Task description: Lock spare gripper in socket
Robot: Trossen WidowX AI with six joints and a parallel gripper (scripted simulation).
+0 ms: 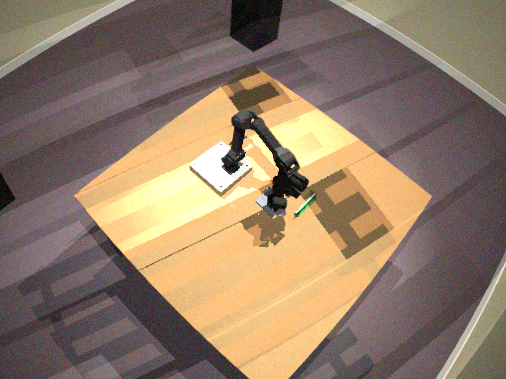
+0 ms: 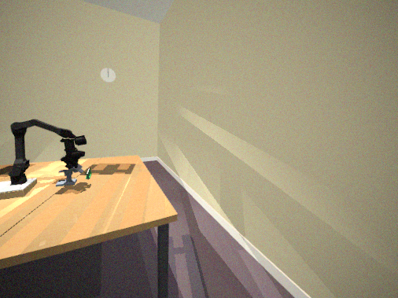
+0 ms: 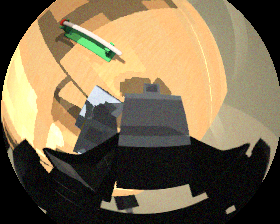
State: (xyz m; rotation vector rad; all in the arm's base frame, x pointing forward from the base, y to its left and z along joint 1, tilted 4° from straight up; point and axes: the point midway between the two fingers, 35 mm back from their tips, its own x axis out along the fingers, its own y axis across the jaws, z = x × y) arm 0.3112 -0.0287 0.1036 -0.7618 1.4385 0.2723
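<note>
My gripper tip is 10 mm to the right of the spare gripper and 10 mm short of it. From my gripper tip the other things lie so: grey mount: 70 mm below, 60 mm behind, 50 mm to the left; then green strip: 160 mm to the left, 100 mm below, 60 mm ahead.
</note>
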